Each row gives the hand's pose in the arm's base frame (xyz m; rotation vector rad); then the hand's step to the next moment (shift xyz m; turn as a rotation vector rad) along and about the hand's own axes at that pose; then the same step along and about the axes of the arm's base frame.
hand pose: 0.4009 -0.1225 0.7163 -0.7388 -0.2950 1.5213
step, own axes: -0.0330 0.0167 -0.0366 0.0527 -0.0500 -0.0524
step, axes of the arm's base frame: 0.0068 -0.0428 -0.0288 0.0749 0.0431 -0.0236
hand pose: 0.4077 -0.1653 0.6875 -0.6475 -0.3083 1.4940
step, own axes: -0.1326 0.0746 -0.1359 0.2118 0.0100 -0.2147
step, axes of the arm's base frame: 0.0055 -0.1613 -0.1247 0.1306 0.1620 -0.2185
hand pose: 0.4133 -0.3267 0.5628 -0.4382 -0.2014 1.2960
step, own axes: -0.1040 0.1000 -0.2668 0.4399 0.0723 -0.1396
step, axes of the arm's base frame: -0.0136 -0.1327 -0.2724 0.1080 0.4083 -0.1996
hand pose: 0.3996 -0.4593 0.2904 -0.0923 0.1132 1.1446
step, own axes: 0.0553 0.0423 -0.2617 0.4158 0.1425 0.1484
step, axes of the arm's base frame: -0.0271 0.0330 -0.2674 0.0464 0.4532 0.0879
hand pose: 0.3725 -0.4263 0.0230 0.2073 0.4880 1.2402
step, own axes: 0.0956 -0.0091 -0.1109 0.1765 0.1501 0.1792
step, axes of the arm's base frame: -0.0208 0.0748 -0.1245 -0.0030 0.2340 0.1762
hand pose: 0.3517 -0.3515 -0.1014 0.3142 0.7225 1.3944
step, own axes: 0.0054 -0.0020 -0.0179 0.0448 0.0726 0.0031
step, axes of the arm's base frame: -0.0096 0.0011 -0.0161 -0.0542 0.0567 0.0336
